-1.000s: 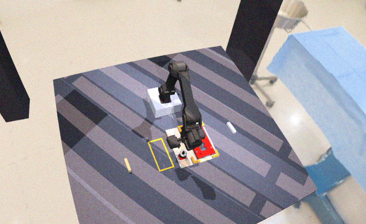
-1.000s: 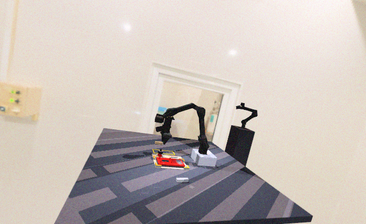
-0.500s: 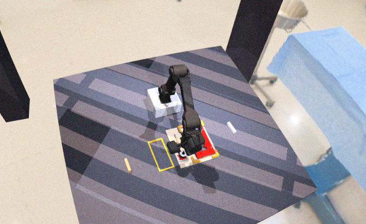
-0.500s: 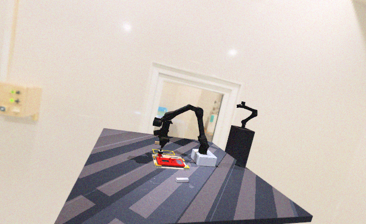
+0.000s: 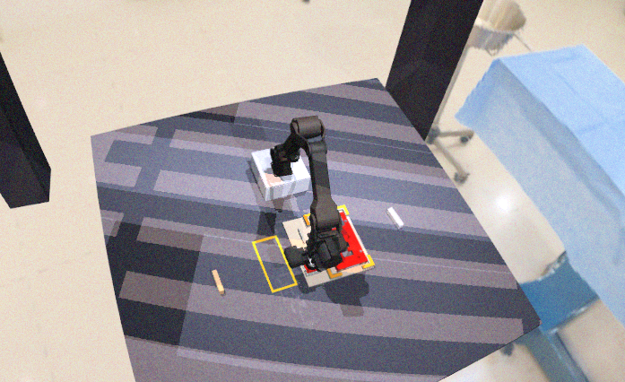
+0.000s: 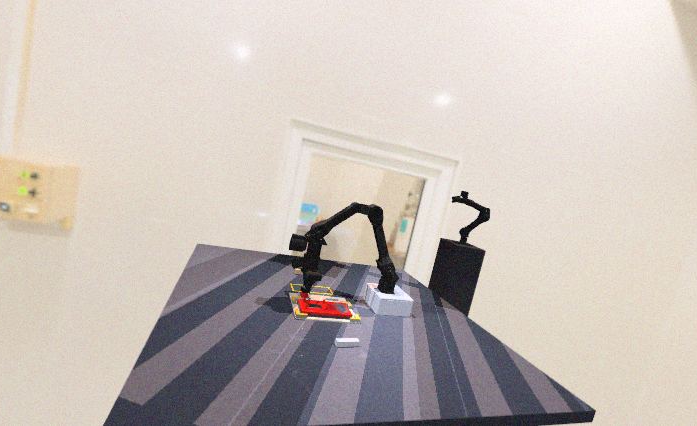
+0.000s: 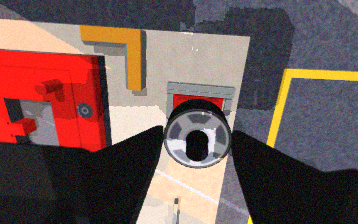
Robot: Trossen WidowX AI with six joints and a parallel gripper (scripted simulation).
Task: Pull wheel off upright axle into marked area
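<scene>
The wheel lies right at my gripper tip. Also, from my gripper tip: small wooden block: 1 cm behind, 30 cm to the right, 3 cm below; then small white block: 11 cm behind, 35 cm to the left, 3 cm below; then upright axle: right at my gripper tip.
</scene>
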